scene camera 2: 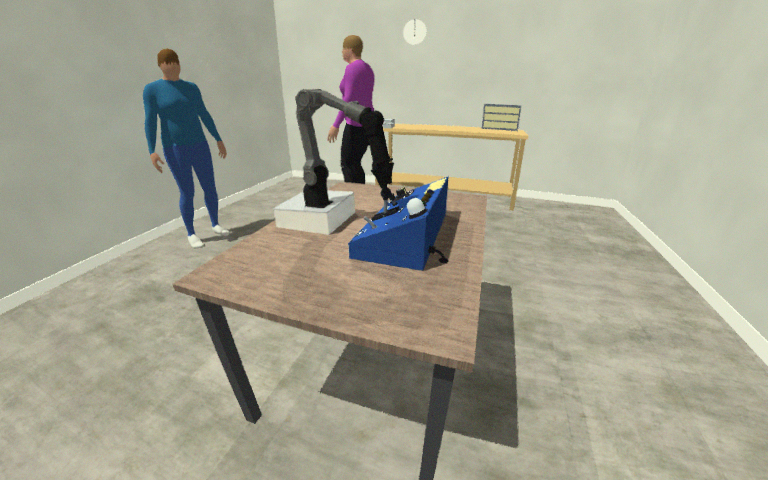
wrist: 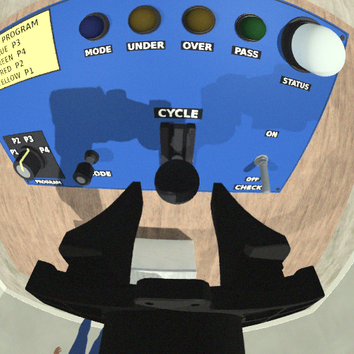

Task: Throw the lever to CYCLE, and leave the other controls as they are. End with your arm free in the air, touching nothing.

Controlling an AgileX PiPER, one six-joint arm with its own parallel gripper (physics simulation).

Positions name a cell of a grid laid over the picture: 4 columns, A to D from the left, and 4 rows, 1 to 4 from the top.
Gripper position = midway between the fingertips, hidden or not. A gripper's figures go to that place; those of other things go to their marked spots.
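Labels:
My gripper (wrist: B3) is 0.14 m from the lens; a lever (wrist: B3) is 0.14 m from the lens.

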